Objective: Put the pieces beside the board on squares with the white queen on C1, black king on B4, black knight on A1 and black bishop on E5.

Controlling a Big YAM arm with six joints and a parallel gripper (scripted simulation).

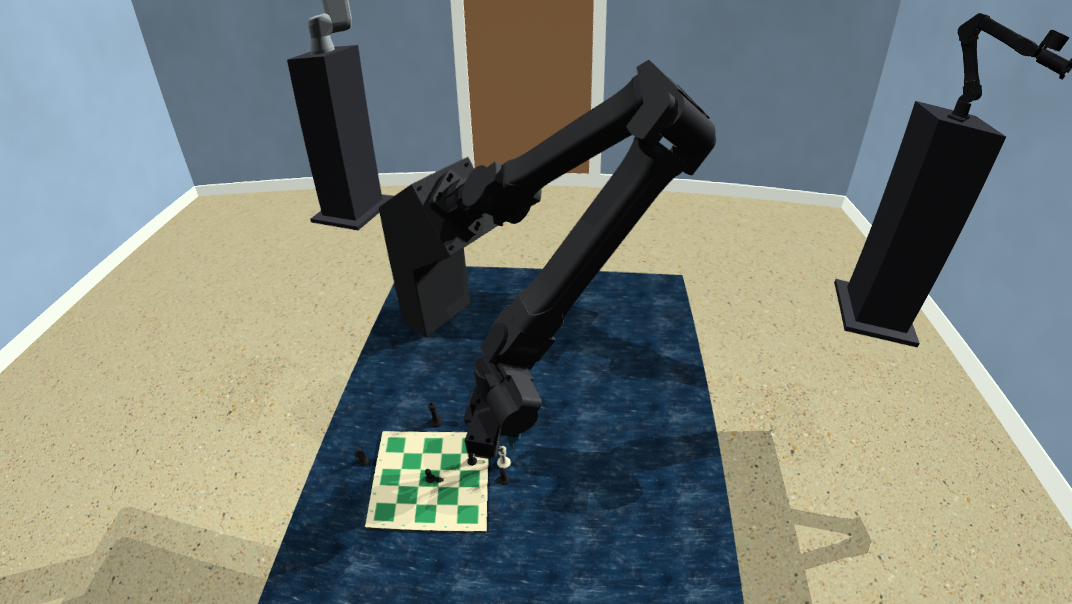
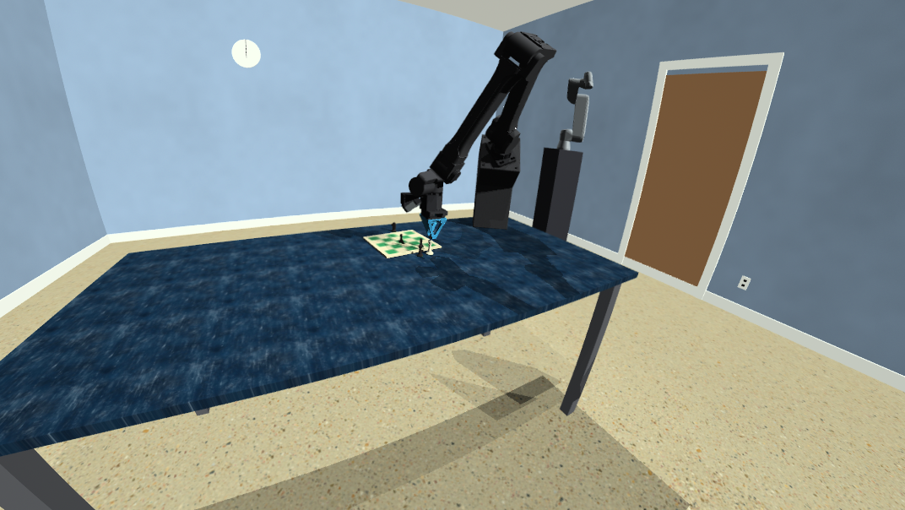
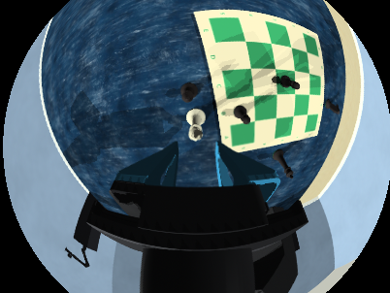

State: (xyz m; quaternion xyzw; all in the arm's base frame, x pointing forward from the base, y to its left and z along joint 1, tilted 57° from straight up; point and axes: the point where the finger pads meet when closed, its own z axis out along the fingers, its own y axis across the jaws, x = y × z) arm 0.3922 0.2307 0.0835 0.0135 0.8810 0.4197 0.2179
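Now: hand 1 cm short of the white queen and 4 cm above it. The rest, counted from my hand: black king (4 cm behind, 16 cm to the right, 4 cm below); then cream board (9 cm ahead, 11 cm to the right, 7 cm below).
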